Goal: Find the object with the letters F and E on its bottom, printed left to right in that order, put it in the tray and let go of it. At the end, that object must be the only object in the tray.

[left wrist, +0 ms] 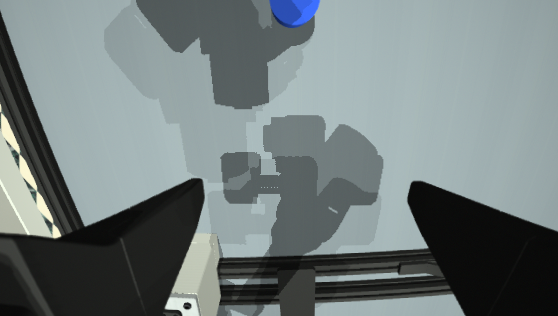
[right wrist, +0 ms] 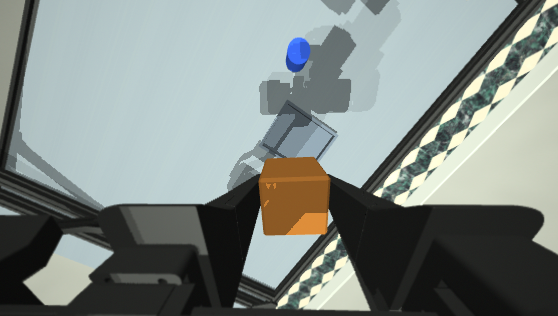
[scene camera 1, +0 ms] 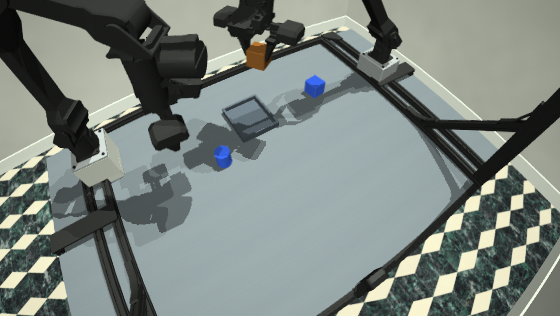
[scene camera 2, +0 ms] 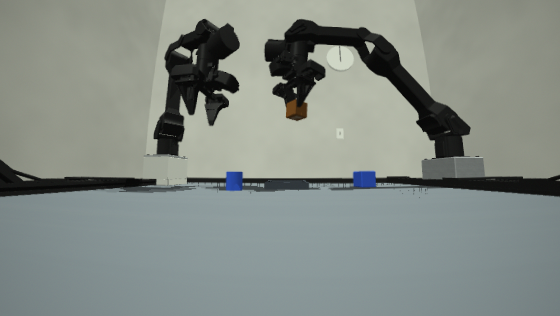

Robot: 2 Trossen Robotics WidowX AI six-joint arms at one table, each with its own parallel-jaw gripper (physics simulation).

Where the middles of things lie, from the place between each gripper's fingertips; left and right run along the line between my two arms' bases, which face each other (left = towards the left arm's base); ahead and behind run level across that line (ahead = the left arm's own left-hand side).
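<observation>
The orange cube (right wrist: pixel 294 192) is there, and from my left hand I see it 24 cm to the right, 10 cm ahead and 5 cm above. The grey square tray (scene camera 1: pixel 249 117) is 11 cm ahead of my left hand and 20 cm to the right of it, and it is also 16 cm below that hand.
As for the grey square tray and my right gripper, the gripper is 21 cm above the tray, 3 cm short of it and 2 cm to the right of it. The orange cube is 1 cm ahead of my right hand and 1 cm to the right of it.
</observation>
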